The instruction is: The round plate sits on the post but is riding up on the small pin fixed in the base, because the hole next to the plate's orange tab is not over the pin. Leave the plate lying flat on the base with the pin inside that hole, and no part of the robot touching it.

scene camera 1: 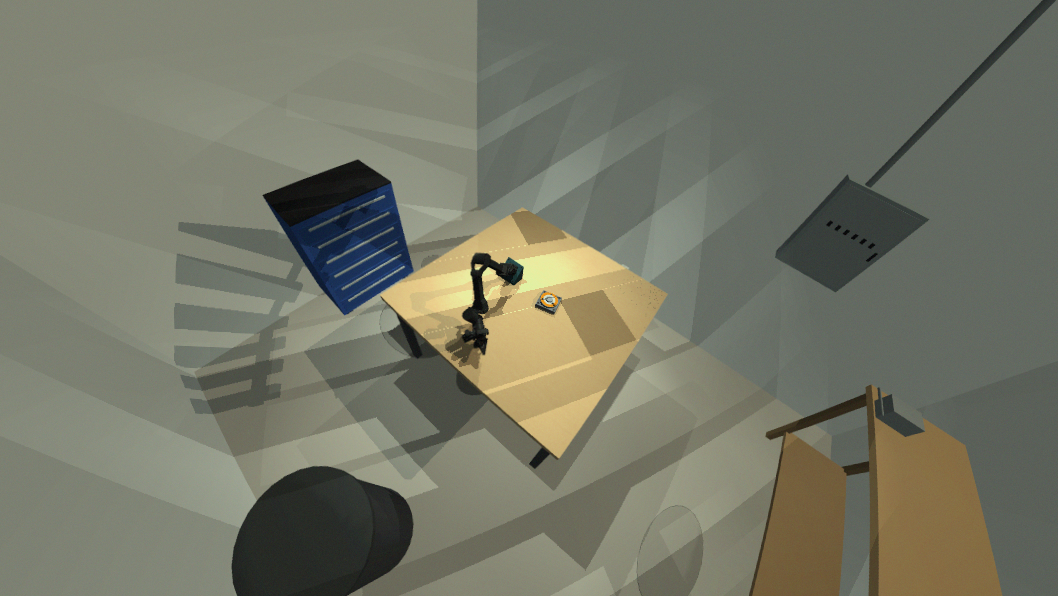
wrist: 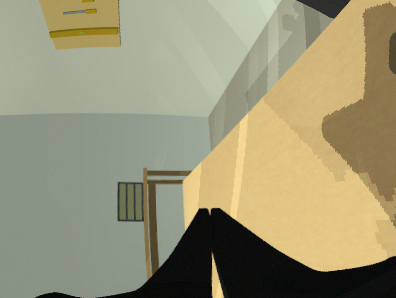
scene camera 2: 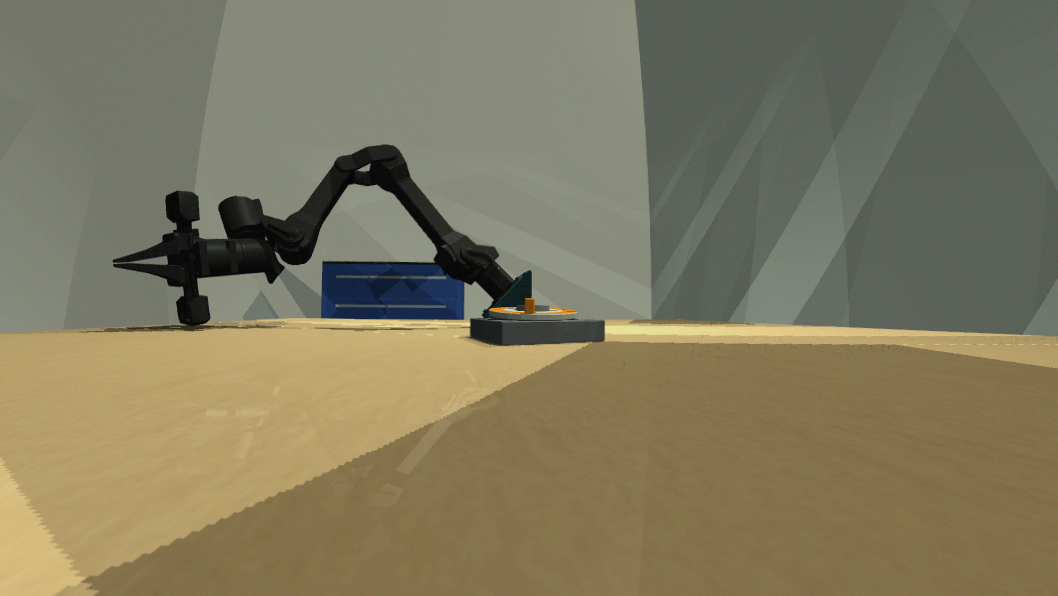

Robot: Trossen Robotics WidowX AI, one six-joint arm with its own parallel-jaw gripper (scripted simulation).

Labels:
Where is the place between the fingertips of my gripper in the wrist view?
At 208, 216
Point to a base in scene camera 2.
505, 332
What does my gripper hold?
Nothing.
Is my gripper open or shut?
Shut.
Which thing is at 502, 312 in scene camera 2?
A round plate.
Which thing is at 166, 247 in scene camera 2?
My gripper.

